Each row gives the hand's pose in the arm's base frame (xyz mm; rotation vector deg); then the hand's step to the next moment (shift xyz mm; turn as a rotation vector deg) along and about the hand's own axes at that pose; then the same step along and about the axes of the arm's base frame.
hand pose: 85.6 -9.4 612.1 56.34 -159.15 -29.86
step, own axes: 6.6 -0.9 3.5 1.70 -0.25 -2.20
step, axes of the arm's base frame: -5.5 -3.9 -3.4 -0.62 -1.86 1.99
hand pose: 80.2 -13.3 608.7 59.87 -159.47 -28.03
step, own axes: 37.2 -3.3 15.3 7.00 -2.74 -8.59
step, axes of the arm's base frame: -29.5 -23.0 -15.3 -1.59 -8.74 7.17
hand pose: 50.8 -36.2 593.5 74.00 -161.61 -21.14
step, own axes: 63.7 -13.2 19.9 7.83 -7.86 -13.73
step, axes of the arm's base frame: -34.3 -51.9 -27.5 2.26 -13.64 10.97
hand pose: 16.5 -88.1 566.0 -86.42 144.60 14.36
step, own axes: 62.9 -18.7 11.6 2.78 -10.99 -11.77
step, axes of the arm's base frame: -11.8 -59.4 -27.7 7.51 -10.34 10.18
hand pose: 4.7 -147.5 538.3 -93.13 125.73 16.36
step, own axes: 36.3 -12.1 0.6 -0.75 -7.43 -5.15
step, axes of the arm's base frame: 2.6 -35.0 -15.2 6.27 -3.62 5.47
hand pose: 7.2 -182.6 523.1 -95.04 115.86 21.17
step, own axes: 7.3 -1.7 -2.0 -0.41 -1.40 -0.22
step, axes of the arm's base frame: 0.2 -7.5 -2.0 1.37 -0.08 0.54
